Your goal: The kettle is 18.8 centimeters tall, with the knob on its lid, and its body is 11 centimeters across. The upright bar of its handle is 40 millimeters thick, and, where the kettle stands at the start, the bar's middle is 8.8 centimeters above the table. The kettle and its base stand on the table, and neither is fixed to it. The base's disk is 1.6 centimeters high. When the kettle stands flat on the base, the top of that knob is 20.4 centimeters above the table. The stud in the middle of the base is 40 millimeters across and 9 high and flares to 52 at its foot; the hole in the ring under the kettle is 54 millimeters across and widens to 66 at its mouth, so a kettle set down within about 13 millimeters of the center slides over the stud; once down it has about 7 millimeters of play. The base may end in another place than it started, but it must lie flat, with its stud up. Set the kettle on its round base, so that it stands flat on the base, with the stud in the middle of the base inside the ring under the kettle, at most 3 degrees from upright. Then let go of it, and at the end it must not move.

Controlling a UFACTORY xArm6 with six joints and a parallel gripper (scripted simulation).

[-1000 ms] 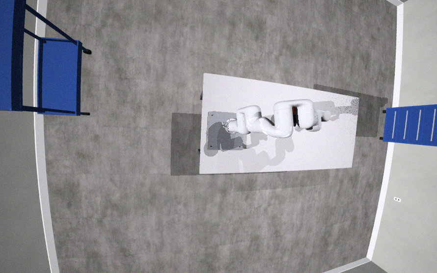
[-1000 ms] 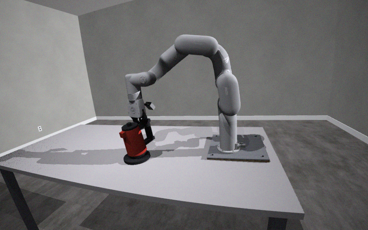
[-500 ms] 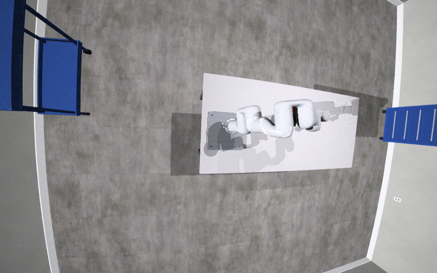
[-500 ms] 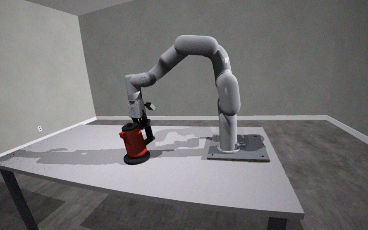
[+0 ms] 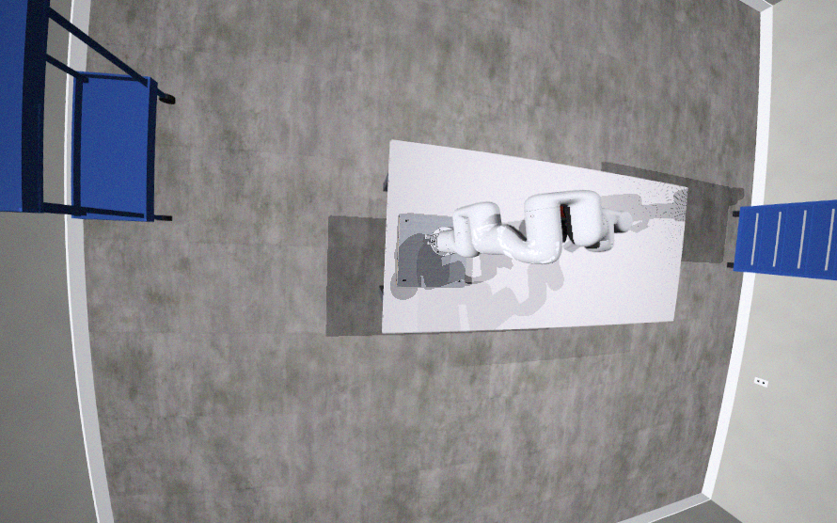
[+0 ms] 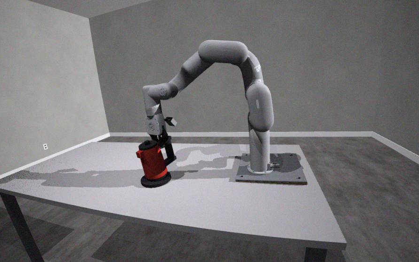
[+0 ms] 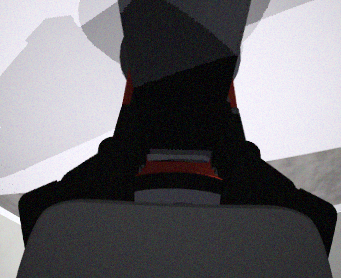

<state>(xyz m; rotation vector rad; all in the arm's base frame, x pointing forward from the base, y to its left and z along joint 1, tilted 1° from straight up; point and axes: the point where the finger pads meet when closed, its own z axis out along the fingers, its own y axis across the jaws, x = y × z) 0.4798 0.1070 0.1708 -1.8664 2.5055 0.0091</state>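
Right now the red kettle is 5 cm below my hand, 2 cm to the left of it and 1 cm ahead of it. The rest, counted from my hand: black round base (16 cm below, 5 cm to the left, 2 cm ahead).
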